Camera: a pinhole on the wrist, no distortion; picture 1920 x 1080 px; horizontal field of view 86.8 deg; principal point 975.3 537.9 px. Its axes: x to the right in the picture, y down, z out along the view. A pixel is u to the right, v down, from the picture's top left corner.
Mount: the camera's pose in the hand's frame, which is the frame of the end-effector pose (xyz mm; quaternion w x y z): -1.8 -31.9 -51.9 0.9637 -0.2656 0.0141 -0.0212
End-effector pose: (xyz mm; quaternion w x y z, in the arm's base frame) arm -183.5 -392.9 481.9 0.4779 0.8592 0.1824 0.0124
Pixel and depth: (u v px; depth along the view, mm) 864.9 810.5 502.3
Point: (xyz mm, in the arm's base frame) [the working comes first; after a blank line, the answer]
In the camera's frame: -54.6 134.9 502.3

-49.5 -821.2 601.5
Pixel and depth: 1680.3 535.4 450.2
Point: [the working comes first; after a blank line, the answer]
In the camera's frame: 312.6 -1.1 450.2

241.9 -642.8 403.0
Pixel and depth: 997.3 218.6 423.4
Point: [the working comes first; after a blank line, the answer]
In the camera's frame: 9.2 -133.2 423.4

-70.2 -730.1 330.5
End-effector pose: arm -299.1 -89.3 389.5 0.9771 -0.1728 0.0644 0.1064
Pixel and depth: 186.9 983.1 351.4
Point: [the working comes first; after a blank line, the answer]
In the camera's frame: -272.9 154.1 351.4

-598.8 193.8 499.3
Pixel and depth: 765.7 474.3 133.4
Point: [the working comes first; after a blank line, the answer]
In the camera's frame: -27.5 -8.4 133.4

-323.8 -42.2 446.4
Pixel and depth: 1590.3 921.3 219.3
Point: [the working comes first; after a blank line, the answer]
In the camera's frame: 132.9 82.8 219.3

-186.6 102.3 405.0
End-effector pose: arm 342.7 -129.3 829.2 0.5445 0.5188 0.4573 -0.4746
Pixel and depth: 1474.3 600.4 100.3
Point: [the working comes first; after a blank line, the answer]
In the camera's frame: 49.3 6.2 100.3

371.7 -161.5 782.4
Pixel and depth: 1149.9 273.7 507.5
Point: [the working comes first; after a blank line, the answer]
In the camera's frame: 87.3 -132.1 507.5

467.5 -582.0 763.7
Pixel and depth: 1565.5 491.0 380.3
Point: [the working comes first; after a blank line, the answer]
In the camera's frame: 221.1 -17.6 380.3

510.5 -417.4 628.5
